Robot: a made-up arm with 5 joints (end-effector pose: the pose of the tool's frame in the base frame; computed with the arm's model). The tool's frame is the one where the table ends.
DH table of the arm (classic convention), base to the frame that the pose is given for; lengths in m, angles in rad. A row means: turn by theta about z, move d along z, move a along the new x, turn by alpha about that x. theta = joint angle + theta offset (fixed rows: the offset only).
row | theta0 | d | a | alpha
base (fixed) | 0 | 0.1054 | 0.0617 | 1.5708
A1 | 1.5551 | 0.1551 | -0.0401 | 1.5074
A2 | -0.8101 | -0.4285 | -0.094 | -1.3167
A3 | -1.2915 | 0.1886 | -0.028 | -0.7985
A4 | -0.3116 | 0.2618 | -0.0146 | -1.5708
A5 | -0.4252 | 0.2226 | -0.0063 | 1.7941
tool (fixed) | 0.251 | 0.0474 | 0 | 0
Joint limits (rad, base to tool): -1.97..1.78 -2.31..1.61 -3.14..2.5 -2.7..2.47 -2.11..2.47
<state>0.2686 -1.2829 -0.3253 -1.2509 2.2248</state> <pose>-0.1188 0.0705 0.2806 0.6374 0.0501 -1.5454</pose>
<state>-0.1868 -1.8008 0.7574 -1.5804 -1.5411</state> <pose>-0.2791 0.2586 0.1891 -1.4754 -2.0596 1.3888</pose>
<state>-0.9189 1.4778 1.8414 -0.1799 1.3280</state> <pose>-0.6746 -0.2593 0.4209 1.3973 -0.6455 0.2827</pose>
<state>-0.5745 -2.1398 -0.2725 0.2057 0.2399</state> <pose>-0.4016 0.1677 0.1007 -1.8431 0.7771 0.7464</pose>
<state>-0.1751 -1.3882 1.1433 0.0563 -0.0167</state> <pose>-0.5850 0.0397 0.4915 -0.3630 0.0056 1.6974</pose>
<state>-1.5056 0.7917 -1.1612 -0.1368 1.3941</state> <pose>0.0785 -0.3253 0.1773 -0.5664 -2.4784 1.2533</pose>
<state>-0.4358 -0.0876 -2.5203 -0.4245 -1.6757</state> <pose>-0.1878 -0.5081 0.0847 -1.6488 0.8715 0.3681</pose>
